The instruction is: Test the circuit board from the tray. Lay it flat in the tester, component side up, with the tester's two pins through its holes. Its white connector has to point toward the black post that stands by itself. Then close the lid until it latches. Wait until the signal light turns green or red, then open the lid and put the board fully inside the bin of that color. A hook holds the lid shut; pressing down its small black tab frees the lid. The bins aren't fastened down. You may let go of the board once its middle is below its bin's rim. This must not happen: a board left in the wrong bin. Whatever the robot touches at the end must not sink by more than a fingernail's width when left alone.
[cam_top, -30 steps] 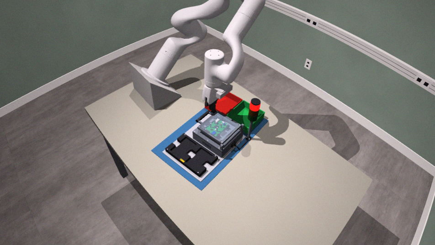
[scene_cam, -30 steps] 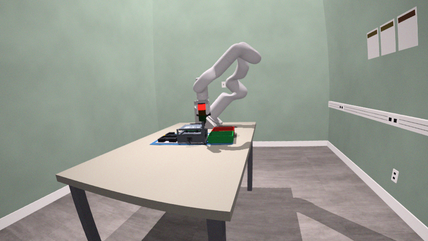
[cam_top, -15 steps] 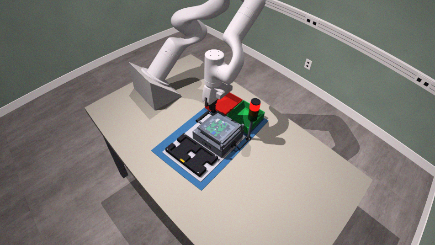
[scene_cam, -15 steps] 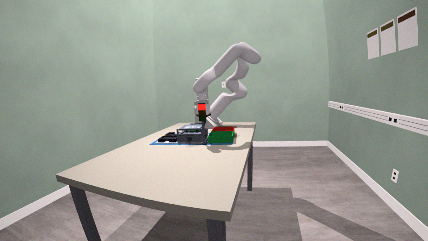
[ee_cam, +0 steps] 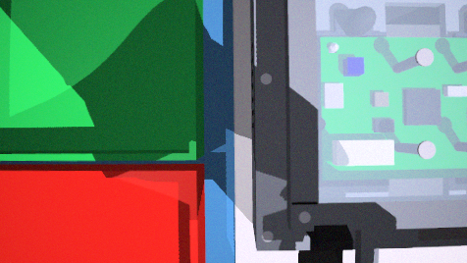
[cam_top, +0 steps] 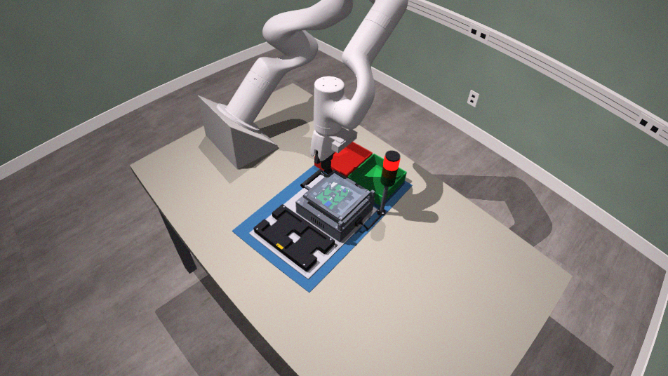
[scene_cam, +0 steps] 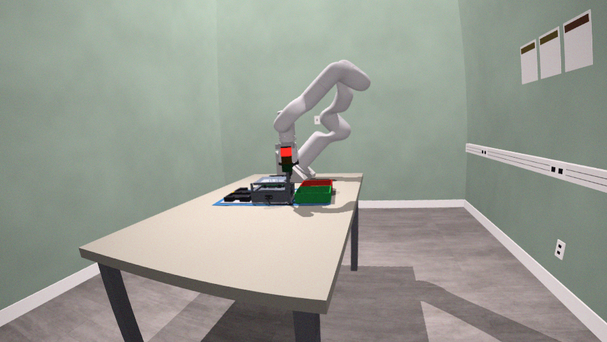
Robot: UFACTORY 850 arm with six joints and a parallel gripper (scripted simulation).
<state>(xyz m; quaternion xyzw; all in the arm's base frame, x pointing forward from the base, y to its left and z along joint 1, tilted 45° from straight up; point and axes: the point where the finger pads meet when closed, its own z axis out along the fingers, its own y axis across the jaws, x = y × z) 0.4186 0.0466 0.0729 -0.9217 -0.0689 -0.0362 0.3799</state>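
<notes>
The black latch part is 2 cm below my hand and 2 cm ahead of it. Round my hand: red bin: 13 cm to the left, 10 cm below, 5 cm behind; then lid: 9 cm ahead, 5 cm to the right, 2 cm below; then green circuit board: 9 cm ahead, 5 cm to the right, 4 cm below.
</notes>
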